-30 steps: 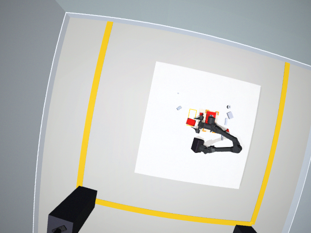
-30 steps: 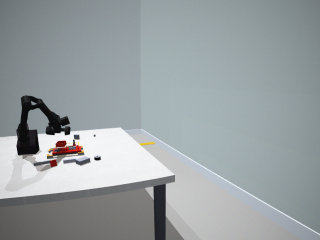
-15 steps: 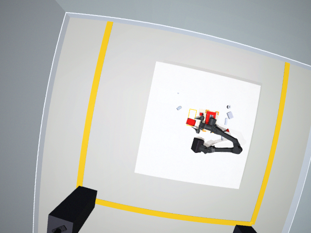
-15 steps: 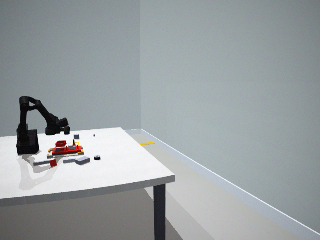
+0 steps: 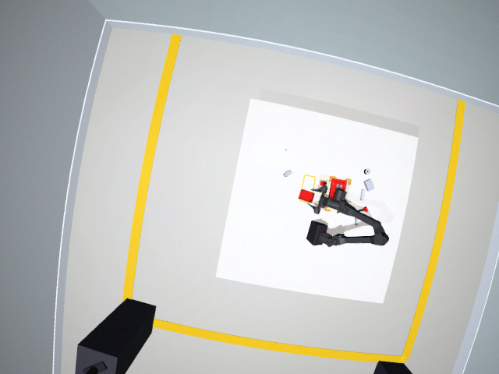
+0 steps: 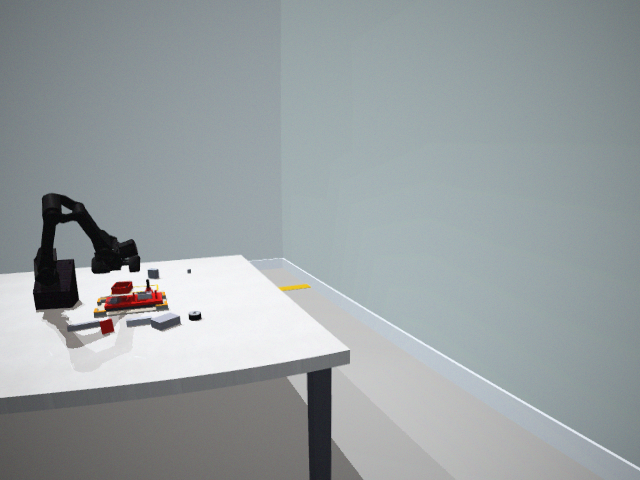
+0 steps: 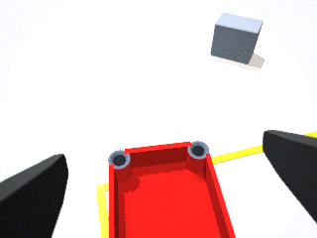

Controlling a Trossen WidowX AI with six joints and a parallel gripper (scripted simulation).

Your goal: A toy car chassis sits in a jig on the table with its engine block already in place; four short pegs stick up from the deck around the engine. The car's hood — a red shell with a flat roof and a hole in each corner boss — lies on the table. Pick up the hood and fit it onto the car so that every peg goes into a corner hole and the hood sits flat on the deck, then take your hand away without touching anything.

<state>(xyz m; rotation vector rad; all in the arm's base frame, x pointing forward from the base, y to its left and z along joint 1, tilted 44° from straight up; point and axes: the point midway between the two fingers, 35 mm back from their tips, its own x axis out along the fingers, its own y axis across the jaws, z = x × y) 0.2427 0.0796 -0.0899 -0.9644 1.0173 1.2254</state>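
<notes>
Now: the red hood 70 mm below my gripper tip and 10 mm to the right of it. The rest, counted from my gripper tip: grey bar: 410 mm to the right, 80 mm behind, 70 mm below; grey cube: 160 mm to the left, 120 mm ahead, 60 mm below.
</notes>
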